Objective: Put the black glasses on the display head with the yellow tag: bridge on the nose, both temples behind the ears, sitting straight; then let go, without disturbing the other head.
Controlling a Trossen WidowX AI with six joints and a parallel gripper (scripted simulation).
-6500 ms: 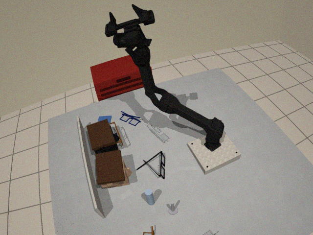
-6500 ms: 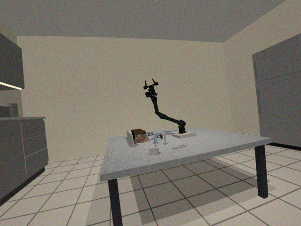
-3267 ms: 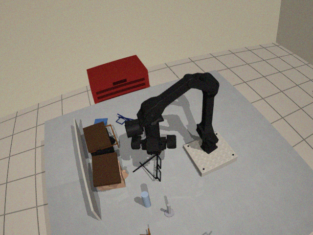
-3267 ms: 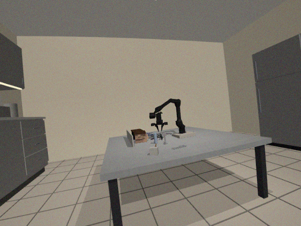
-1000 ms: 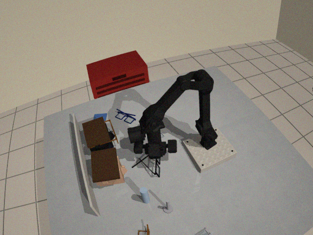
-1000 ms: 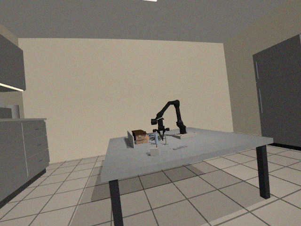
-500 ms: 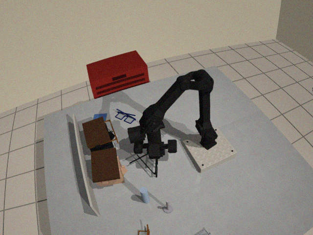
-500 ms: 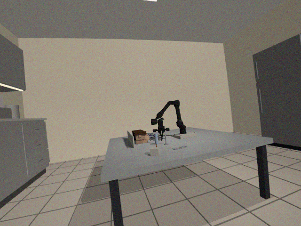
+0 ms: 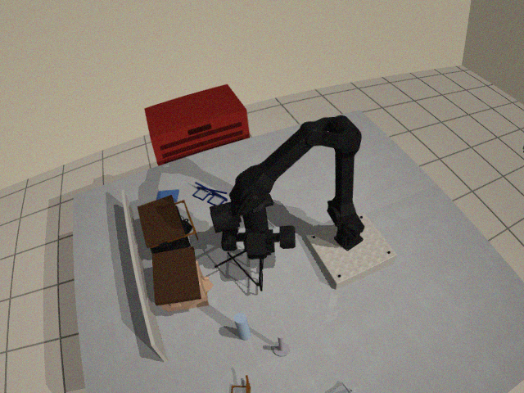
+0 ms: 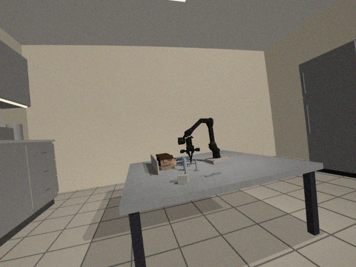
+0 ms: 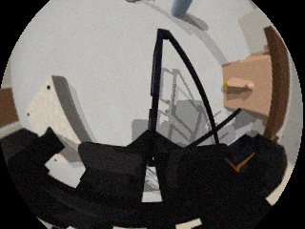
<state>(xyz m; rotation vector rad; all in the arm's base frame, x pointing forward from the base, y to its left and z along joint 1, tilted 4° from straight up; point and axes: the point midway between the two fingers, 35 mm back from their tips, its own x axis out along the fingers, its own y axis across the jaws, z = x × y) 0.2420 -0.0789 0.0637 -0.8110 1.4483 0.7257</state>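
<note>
My gripper tip is 25 cm to the right of the grey peg, 10 cm short of it and 2 cm above it. From my gripper tip the other things lie so: light blue cylinder 16 cm to the left, 16 cm ahead; white board 32 cm ahead, 16 cm to the right, 1 cm above.
</note>
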